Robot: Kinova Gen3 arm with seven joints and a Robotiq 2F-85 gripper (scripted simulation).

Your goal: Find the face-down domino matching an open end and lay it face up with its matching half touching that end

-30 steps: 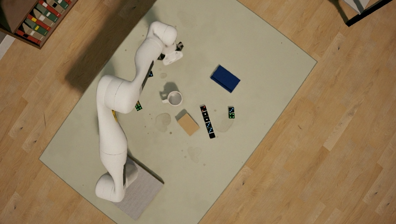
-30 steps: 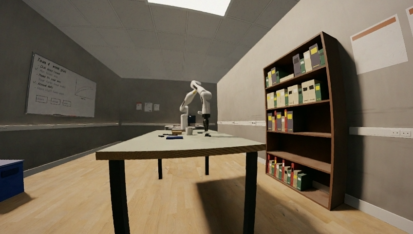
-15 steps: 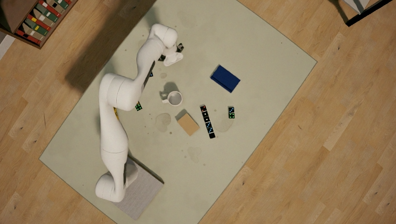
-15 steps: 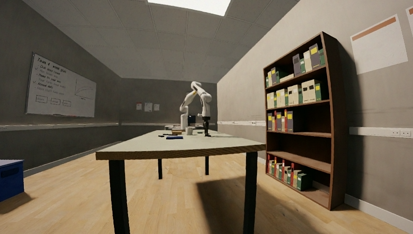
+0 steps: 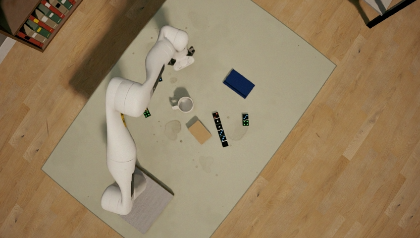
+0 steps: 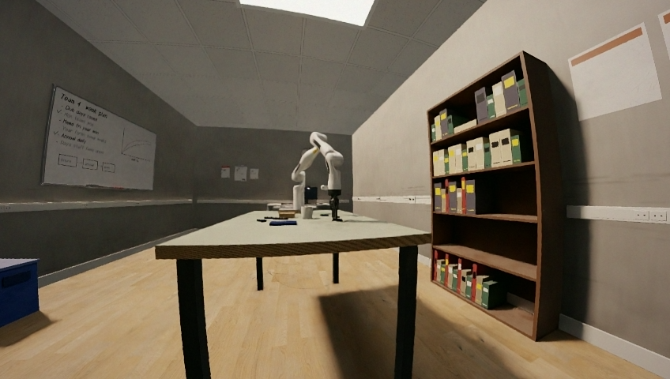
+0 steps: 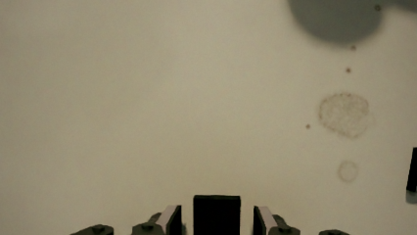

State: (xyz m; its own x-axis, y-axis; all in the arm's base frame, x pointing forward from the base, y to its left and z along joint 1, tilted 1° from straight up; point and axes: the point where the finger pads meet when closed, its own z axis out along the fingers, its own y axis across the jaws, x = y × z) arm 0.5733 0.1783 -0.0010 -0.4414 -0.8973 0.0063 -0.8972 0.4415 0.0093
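Now: the domino 10 mm ahead of my hand, 10 mm to the left of it and 30 mm below it. Round my hand: white mug: 150 mm behind, 140 mm to the right; then tan block: 210 mm behind, 270 mm to the right, 20 mm below.
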